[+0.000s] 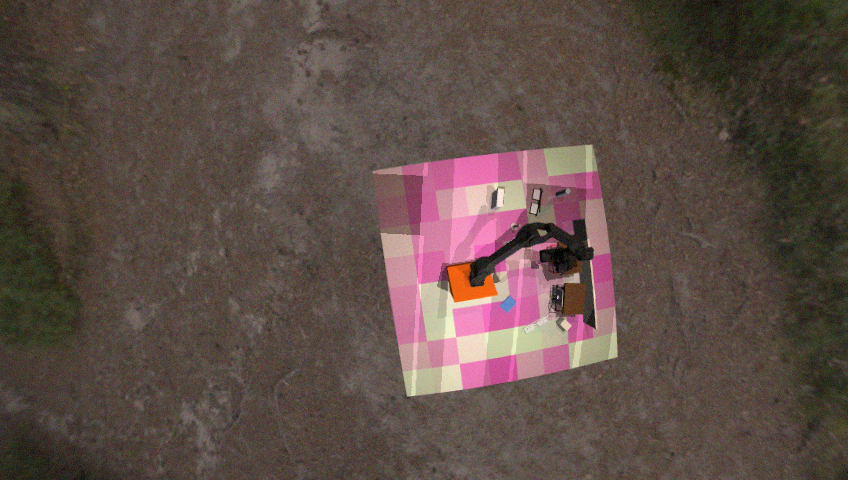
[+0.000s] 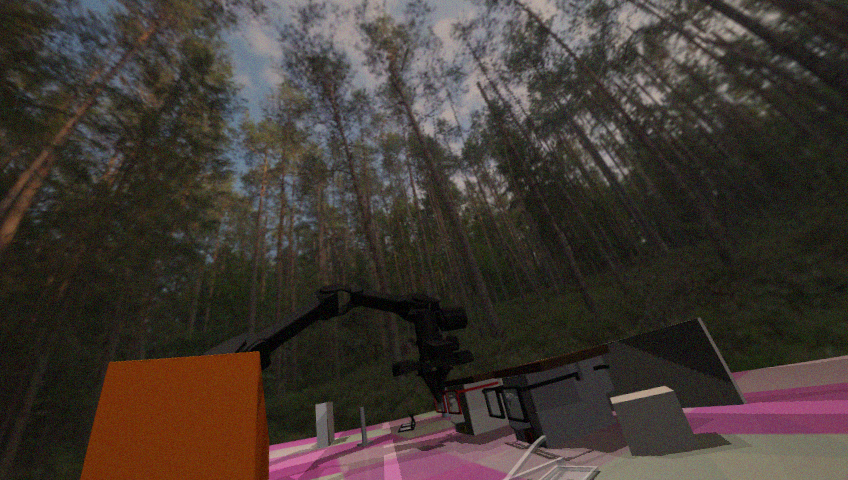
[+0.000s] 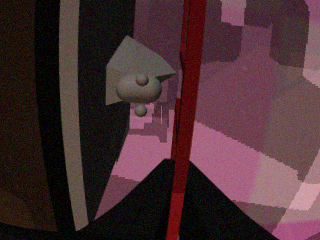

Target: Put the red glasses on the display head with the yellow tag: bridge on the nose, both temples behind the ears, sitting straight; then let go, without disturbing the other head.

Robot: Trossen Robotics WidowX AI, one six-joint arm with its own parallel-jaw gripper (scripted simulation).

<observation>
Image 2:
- my gripper: 440, 402
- grey block: 324, 412
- display head: 475, 419
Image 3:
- my gripper: 175, 169
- display head: 75, 75
</observation>
